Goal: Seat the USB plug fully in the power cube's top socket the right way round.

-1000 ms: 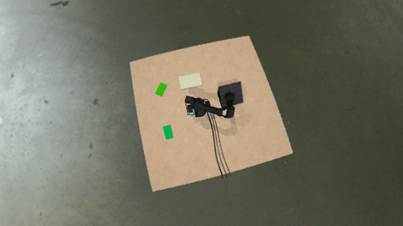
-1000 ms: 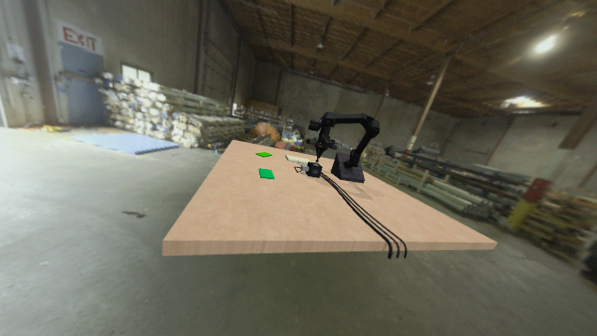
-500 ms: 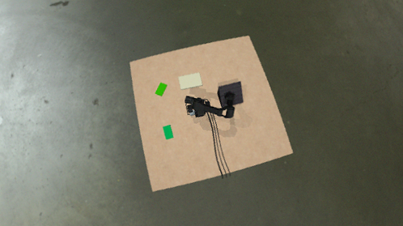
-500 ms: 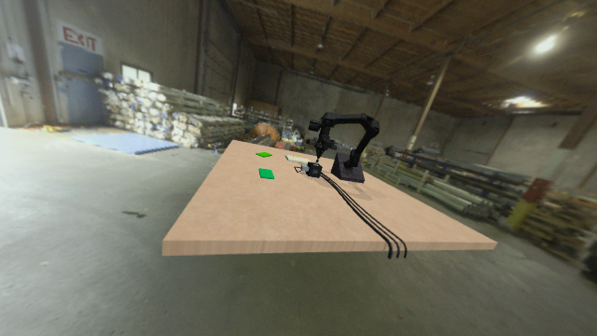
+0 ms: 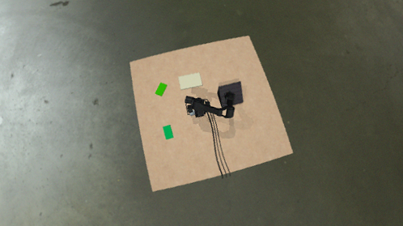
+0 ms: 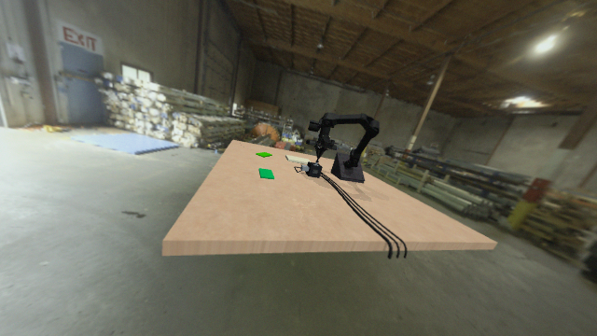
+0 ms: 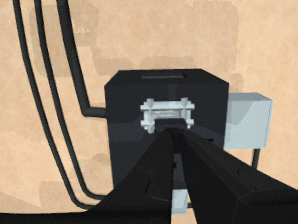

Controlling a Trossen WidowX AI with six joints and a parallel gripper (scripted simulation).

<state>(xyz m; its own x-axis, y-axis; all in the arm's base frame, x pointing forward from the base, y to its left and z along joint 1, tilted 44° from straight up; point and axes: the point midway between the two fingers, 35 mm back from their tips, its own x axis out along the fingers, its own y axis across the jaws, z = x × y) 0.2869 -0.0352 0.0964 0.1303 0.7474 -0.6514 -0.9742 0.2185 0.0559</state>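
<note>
Now: the USB plug 2 cm below my gripper tip. The rest, counted from my gripper tip: cream card: 34 cm to the right, 11 cm below, 4 cm behind; then USB socket: 5 cm below.
</note>
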